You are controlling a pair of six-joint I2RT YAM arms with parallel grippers.
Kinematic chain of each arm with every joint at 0, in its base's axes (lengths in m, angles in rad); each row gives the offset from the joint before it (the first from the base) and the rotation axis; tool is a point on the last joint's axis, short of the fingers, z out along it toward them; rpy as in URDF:
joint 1: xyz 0 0 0.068 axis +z
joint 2: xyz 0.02 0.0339 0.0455 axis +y
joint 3: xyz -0.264 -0.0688 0 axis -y
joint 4: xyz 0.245 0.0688 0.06 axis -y
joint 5: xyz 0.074 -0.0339 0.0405 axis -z
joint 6: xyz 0.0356 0 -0.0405 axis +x
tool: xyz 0 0 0 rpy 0 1.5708 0
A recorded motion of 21 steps. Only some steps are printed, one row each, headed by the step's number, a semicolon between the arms.
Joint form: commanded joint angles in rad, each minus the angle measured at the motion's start. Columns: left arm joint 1, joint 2, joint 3, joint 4, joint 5, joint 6; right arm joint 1, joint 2, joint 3, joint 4, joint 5, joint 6.
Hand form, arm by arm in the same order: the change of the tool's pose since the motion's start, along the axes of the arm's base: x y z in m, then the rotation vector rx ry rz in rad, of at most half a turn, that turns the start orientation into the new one. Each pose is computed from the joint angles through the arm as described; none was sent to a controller.
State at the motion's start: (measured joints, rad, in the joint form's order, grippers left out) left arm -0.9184 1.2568 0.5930 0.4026 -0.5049 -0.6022; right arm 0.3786 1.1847 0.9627 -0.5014 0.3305 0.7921
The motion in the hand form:
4: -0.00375 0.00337 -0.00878 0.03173 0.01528 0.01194; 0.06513 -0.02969 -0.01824 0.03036 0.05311 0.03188
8: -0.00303 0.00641 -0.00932 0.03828 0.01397 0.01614; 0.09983 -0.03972 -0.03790 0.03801 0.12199 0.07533
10: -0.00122 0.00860 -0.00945 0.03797 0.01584 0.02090; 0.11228 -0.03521 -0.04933 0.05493 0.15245 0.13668
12: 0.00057 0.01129 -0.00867 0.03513 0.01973 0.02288; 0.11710 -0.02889 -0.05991 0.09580 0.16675 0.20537
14: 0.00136 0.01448 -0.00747 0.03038 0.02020 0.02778; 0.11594 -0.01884 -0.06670 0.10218 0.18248 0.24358
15: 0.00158 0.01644 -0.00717 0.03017 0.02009 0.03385; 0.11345 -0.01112 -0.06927 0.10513 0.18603 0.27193
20: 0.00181 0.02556 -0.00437 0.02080 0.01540 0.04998; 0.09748 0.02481 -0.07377 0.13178 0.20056 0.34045
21: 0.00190 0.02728 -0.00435 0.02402 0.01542 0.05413; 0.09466 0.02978 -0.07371 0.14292 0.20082 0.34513
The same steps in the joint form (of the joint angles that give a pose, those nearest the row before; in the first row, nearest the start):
4: -0.0057 -0.0057 -0.0277 -0.0115 -0.0189 0.0022; -0.1901 0.2263 0.0991 0.1118 -0.1949 -0.1184
8: 0.0039 -0.0135 -0.0346 -0.0131 -0.0152 0.0096; -0.2467 0.3782 0.1788 0.1231 -0.2803 -0.1754
10: 0.0152 -0.0159 -0.0362 -0.0145 -0.0085 0.0101; -0.2445 0.4420 0.2063 0.1328 -0.3374 -0.2019
12: 0.0283 -0.0224 -0.0362 -0.0219 0.0035 0.0085; -0.2361 0.4753 0.2016 0.1611 -0.4106 -0.2129
14: 0.0392 -0.0341 -0.0391 -0.0280 0.0101 0.0070; -0.2097 0.4872 0.1907 0.1705 -0.4261 -0.2150
15: 0.0446 -0.0408 -0.0420 -0.0317 0.0095 0.0068; -0.1882 0.4868 0.1801 0.1789 -0.4347 -0.2163
20: 0.0697 -0.0781 -0.0560 -0.0444 0.0186 0.0074; -0.0795 0.4686 0.1419 0.1973 -0.4322 -0.1622
21: 0.0745 -0.0840 -0.0587 -0.0489 0.0187 0.0099; -0.0638 0.4636 0.1357 0.2018 -0.4328 -0.1455

